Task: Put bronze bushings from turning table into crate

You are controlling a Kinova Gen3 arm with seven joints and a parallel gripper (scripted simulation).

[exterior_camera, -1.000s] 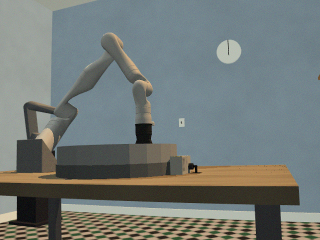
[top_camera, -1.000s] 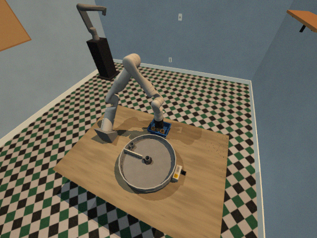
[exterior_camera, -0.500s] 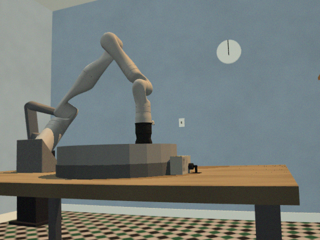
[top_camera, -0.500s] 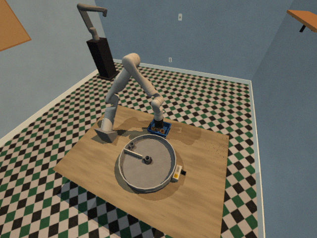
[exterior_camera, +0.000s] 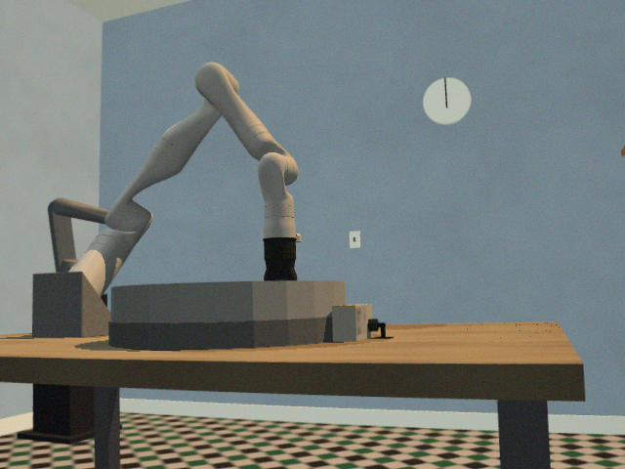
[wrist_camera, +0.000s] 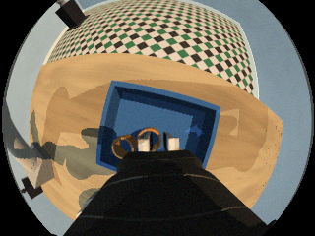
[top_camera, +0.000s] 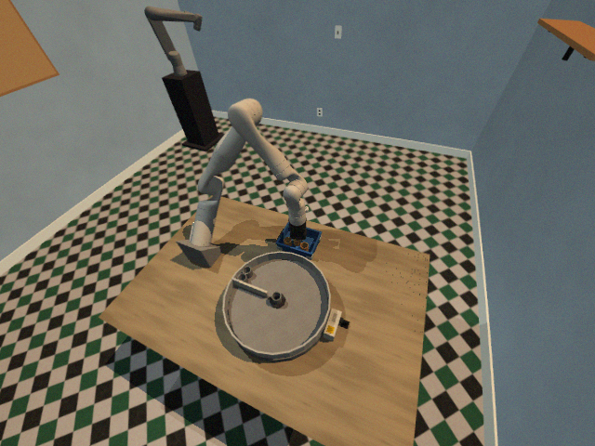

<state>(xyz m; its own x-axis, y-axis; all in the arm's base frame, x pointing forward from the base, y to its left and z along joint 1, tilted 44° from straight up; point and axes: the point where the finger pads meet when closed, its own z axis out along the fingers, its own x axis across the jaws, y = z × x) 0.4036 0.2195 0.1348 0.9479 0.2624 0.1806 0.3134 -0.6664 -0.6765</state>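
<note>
Now: hand 30 mm above the blue crate. From my hand the other things lie so: grey turning table (60 mm ahead, 330 mm to the right).
</note>
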